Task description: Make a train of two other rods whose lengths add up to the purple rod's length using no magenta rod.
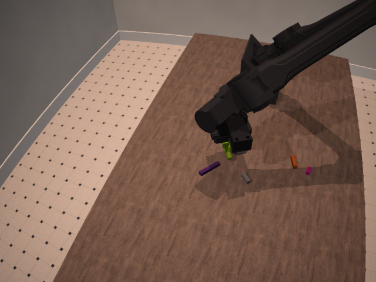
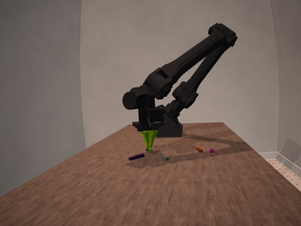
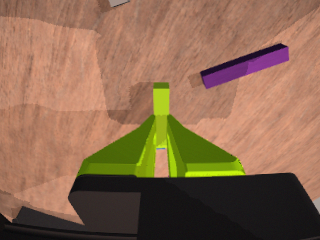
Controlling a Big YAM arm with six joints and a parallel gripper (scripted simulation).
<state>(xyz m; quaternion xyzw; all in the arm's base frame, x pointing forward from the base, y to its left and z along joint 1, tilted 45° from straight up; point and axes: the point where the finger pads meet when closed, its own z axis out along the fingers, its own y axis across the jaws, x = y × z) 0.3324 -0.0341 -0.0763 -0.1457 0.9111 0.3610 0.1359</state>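
My hand is 1 cm above the lime rod. Round my hand: grey rod (7 cm ahead, 6 cm to the left, 2 cm below); then blue rod (3 cm behind, 1 cm to the right, 2 cm below); then purple rod (6 cm ahead, 4 cm to the right, 2 cm below).
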